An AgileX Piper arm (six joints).
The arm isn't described. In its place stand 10 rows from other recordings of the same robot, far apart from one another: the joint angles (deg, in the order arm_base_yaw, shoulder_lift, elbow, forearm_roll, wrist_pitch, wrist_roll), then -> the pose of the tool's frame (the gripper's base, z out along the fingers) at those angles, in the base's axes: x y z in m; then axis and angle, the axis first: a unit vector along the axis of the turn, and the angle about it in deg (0 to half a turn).
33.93, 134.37, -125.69, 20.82, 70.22, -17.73 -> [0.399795 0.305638 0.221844 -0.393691 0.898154 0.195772 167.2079]
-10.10, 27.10, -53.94, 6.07, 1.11, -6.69 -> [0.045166 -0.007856 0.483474 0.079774 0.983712 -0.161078 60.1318]
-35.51, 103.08, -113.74, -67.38, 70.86, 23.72 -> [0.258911 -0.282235 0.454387 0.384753 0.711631 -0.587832 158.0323]
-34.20, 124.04, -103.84, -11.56, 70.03, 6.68 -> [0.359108 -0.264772 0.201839 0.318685 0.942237 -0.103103 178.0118]
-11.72, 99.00, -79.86, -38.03, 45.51, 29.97 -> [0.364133 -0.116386 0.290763 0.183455 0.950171 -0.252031 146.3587]
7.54, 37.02, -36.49, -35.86, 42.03, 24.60 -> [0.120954 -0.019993 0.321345 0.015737 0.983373 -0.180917 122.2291]
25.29, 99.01, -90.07, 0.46, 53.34, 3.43 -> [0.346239 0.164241 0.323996 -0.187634 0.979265 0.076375 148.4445]
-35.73, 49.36, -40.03, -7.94, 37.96, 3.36 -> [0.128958 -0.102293 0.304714 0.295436 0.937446 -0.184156 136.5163]
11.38, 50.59, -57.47, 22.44, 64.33, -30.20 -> [0.136545 0.059418 0.372752 -0.327673 0.933138 0.147932 139.8796]
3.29, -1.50, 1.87, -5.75, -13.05, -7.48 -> [0.051353 0.005014 0.223876 -0.156807 0.982055 -0.104781 72.8565]
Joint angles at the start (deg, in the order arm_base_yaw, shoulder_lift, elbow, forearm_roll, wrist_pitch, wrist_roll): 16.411, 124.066, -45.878, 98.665, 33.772, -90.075
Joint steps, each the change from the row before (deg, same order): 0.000, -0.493, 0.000, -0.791, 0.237, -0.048; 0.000, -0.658, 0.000, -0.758, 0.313, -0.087; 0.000, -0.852, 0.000, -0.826, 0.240, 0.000; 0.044, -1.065, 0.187, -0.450, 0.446, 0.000; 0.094, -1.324, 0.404, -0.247, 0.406, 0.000; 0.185, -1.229, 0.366, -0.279, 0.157, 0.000; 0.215, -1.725, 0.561, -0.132, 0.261, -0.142; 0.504, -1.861, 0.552, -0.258, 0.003, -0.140; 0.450, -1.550, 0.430, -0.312, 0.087, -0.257; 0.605, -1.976, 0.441, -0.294, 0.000, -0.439; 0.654, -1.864, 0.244, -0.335, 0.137, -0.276; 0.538, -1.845, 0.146, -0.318, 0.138, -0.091; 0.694, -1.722, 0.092, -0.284, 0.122, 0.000; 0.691, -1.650, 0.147, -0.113, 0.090, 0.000; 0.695, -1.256, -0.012, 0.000, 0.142, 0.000
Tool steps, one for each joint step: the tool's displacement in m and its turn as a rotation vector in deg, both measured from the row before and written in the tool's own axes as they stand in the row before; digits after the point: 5 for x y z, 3 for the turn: -0.00080, 0.00187, -0.00183, -0.308, 0.036, -0.977; -0.00133, 0.00247, -0.00245, -0.398, -0.115, -1.081; -0.00185, 0.00292, -0.00317, -0.339, -0.232, -1.160; -0.00171, 0.00391, -0.00383, -0.552, -0.437, -0.901; -0.00135, 0.00468, -0.00460, -0.528, -0.554, -0.800; -0.00109, 0.00445, -0.00395, -0.304, -0.433, -0.863; -0.00149, 0.00606, -0.00563, -0.444, -0.744, -1.083; -0.00137, 0.00734, -0.00526, -0.312, -0.623, -1.478; -0.00116, 0.00637, -0.00429, -0.361, -0.473, -1.487; -0.00211, 0.00811, -0.00538, -0.370, -0.737, -2.004; -0.00284, 0.00829, -0.00487, -0.537, -0.764, -1.953; -0.00351, 0.00773, -0.00513, -0.488, -0.904, -1.717; -0.00336, 0.00809, -0.00426, -0.555, -0.789, -1.659; -0.00302, 0.00778, -0.00400, -0.524, -0.792, -1.438; -0.00293, 0.00686, -0.00261, -0.581, -0.672, -1.205
